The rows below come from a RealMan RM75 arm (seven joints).
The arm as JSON. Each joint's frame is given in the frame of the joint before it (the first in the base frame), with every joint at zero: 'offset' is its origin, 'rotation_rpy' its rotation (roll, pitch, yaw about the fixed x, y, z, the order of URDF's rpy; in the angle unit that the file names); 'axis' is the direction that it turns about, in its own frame. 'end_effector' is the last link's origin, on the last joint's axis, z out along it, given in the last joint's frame.
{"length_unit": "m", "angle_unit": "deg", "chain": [
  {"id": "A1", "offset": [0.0, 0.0, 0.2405], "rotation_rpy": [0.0, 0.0, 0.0], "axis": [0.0, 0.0, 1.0]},
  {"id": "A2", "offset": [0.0, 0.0, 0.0], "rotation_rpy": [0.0, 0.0, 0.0], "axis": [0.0, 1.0, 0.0]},
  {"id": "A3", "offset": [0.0, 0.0, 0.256], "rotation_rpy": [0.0, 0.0, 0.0], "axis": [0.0, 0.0, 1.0]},
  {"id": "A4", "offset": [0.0, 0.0, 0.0], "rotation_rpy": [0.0, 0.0, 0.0], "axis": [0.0, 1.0, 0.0]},
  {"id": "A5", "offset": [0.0, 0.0, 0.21], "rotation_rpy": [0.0, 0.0, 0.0], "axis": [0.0, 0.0, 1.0]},
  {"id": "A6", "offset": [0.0, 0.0, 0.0], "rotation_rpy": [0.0, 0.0, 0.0], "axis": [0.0, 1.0, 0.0]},
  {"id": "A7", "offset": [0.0, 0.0, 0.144], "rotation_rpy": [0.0, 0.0, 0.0], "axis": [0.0, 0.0, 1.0]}
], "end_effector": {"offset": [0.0, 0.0, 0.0], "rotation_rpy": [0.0, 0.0, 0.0]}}
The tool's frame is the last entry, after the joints.
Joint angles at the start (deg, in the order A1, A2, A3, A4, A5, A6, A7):
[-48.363 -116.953 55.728 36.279 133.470 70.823 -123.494]
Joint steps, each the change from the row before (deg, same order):
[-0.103 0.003 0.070 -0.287 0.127 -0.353 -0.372]
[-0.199 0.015 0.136 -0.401 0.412 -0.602 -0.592]
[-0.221 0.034 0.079 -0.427 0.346 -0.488 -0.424]
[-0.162 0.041 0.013 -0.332 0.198 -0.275 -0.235]
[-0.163 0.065 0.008 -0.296 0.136 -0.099 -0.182]
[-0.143 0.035 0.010 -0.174 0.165 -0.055 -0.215]
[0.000 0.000 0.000 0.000 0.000 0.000 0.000]
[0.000 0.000 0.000 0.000 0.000 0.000 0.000]
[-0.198 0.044 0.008 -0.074 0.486 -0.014 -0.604]
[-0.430 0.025 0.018 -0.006 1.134 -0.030 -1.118]
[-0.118 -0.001 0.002 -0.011 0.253 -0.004 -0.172]
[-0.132 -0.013 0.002 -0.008 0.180 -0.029 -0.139]
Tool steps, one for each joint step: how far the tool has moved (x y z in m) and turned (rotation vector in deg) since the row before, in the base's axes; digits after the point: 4 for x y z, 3 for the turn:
[-0.0006 0.0004 -0.0007 0.114 0.126 0.419]
[-0.0010 0.0008 -0.0009 0.211 0.442 0.559]
[-0.0008 0.0007 -0.0008 0.135 0.369 0.422]
[-0.0005 0.0004 -0.0005 0.050 0.198 0.275]
[-0.0002 0.0002 -0.0003 -0.068 0.130 0.211]
[0.0000 0.0002 -0.0002 -0.055 0.132 0.170]
[0.0000 0.0000 0.0000 0.000 0.000 0.000]
[0.0000 0.0000 0.0000 0.000 0.000 0.000]
[0.0000 0.0005 0.0002 -0.046 0.349 0.389]
[0.0004 0.0012 0.0004 -0.070 0.854 0.535]
[0.0002 0.0003 0.0000 -0.035 0.204 0.031]
[0.0006 0.0004 -0.0001 -0.006 0.139 -0.013]

